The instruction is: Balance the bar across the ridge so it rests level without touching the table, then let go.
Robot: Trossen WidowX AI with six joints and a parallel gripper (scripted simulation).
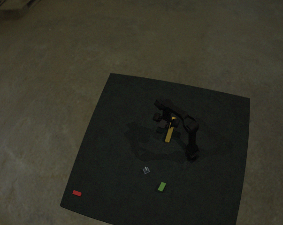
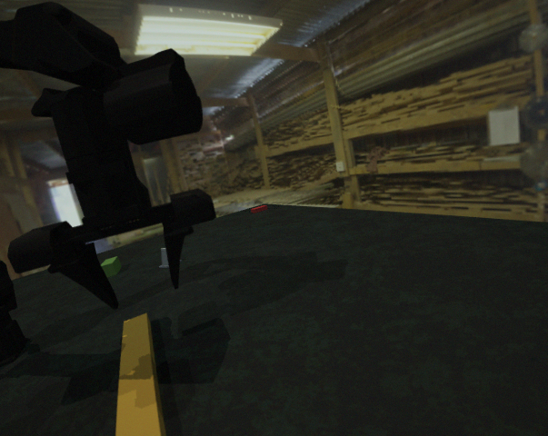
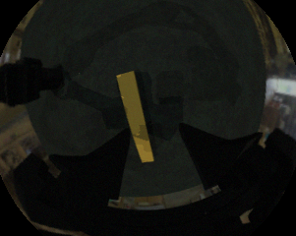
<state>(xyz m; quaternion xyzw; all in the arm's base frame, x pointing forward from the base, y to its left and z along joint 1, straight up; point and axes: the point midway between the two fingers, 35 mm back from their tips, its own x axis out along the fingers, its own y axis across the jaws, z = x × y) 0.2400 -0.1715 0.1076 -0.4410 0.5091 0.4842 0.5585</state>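
The yellow bar is 70 mm below my gripper tip, 30 mm behind it and 20 mm to the right of it. The rest, counted from my gripper tip: red block 670 mm to the left, 500 mm ahead, 70 mm below; then ridge 340 mm to the left, 60 mm ahead, 30 mm below; then green block 450 mm to the left, 80 mm behind, 60 mm below.
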